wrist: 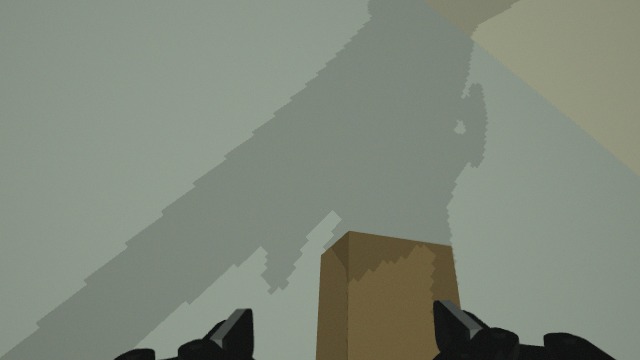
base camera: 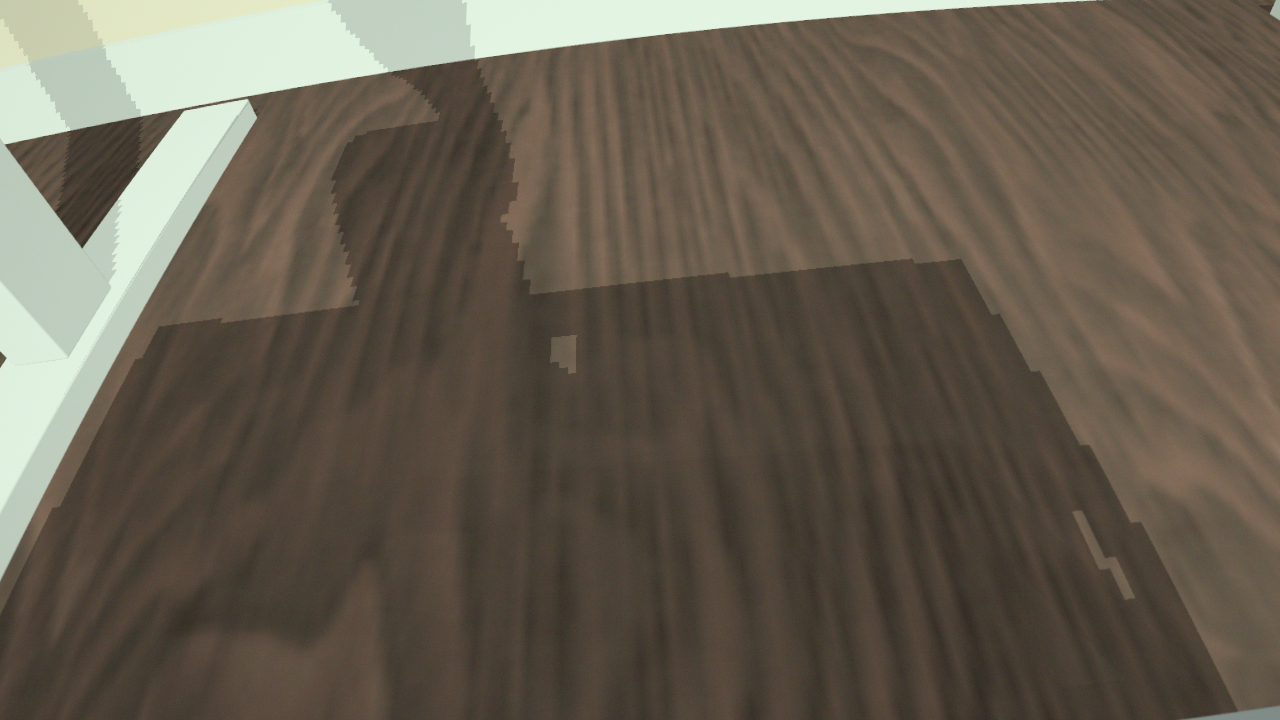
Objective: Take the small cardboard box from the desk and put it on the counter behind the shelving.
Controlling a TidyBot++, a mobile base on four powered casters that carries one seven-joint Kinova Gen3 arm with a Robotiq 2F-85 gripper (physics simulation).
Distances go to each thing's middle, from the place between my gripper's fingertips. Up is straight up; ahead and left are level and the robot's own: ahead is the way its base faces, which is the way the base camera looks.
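Small cardboard box (wrist: 374, 290): 10 mm below my hand, 20 mm to the right of it, 20 mm ahead of it.
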